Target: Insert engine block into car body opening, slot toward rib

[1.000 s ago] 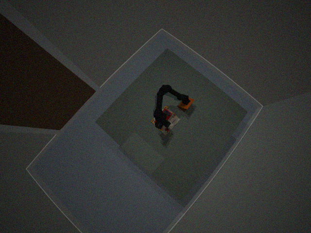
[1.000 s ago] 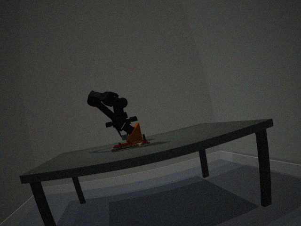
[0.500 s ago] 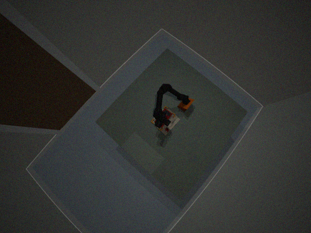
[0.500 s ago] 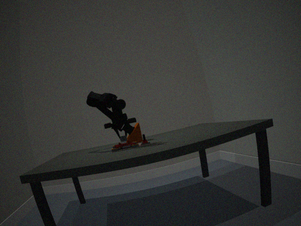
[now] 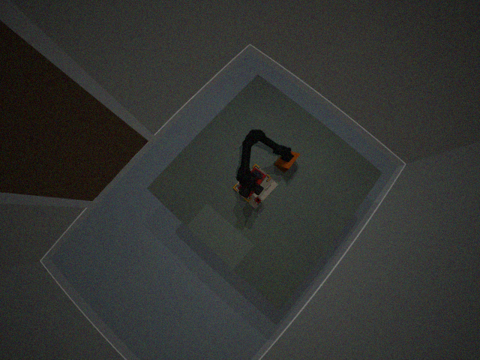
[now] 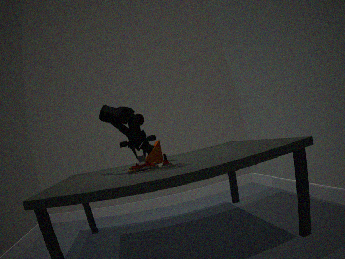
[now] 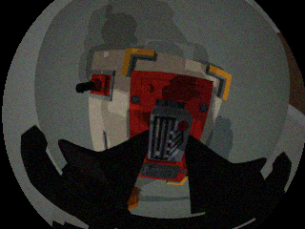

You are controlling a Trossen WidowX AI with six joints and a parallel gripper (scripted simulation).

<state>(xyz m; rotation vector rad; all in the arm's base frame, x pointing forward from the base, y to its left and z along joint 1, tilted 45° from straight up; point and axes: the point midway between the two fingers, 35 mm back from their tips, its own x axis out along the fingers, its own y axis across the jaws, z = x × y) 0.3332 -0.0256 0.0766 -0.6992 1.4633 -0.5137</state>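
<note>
Right now my gripper tip is 10 mm above the engine block.
</note>
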